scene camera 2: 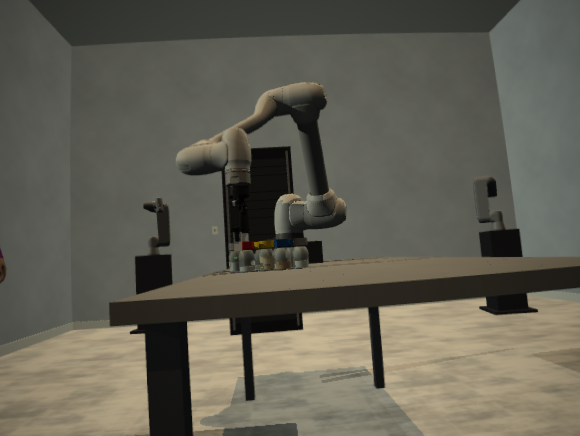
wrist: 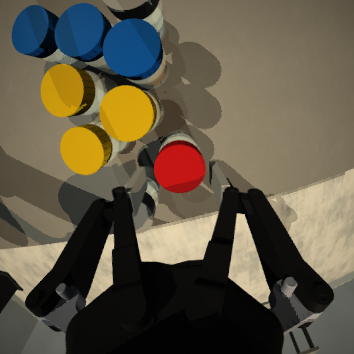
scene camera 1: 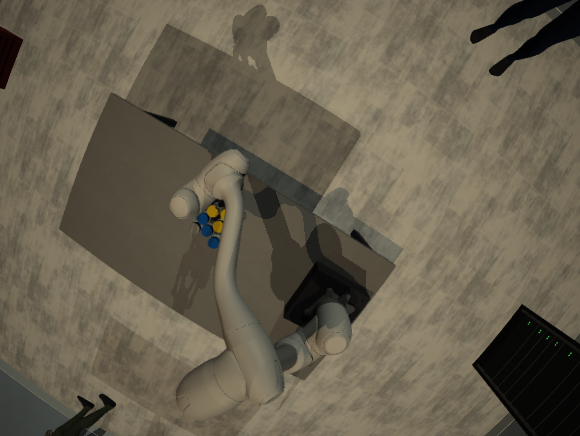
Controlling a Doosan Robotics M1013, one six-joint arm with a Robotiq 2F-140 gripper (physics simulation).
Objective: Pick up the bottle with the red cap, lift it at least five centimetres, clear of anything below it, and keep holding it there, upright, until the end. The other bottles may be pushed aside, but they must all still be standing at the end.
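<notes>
The bottle with the red cap stands upright on the table at one end of the bottle group; it does not show in scene camera 1. My gripper is open and points down, its fingertips at either side of the red cap in the wrist view, with nothing held. Three yellow-capped bottles, one of them nearest the red, and three blue-capped bottles, one at the group's edge, stand upright. A pale bottle beside the red one is partly hidden by the left finger.
Another pale bottle stands past the blue caps, partly out of the wrist view. The table ends close behind the red-capped bottle. A second arm stands by a black box-like object at the table's other end.
</notes>
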